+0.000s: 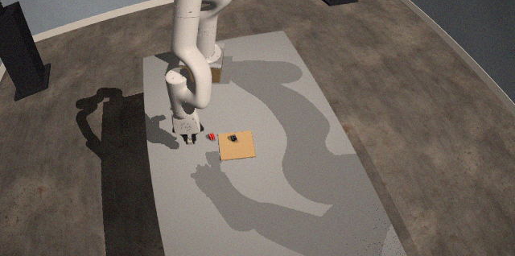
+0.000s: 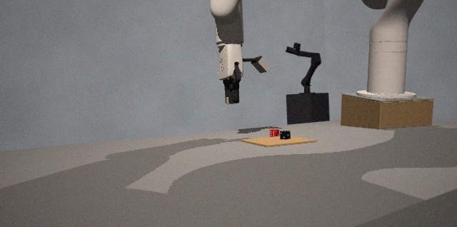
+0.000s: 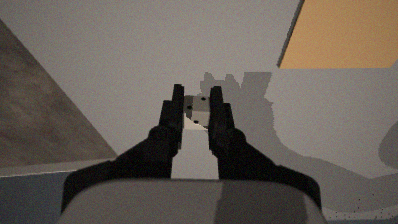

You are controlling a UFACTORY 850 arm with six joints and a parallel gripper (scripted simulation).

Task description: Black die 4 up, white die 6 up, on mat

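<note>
Right now the white die is 10 mm below my hand and 10 mm ahead of it. Round my hand: tan mat (180 mm to the left, 120 mm below, 10 mm ahead); red die (110 mm below, 100 mm to the left, 70 mm behind); black die (180 mm to the left, 110 mm below, 20 mm behind).
</note>
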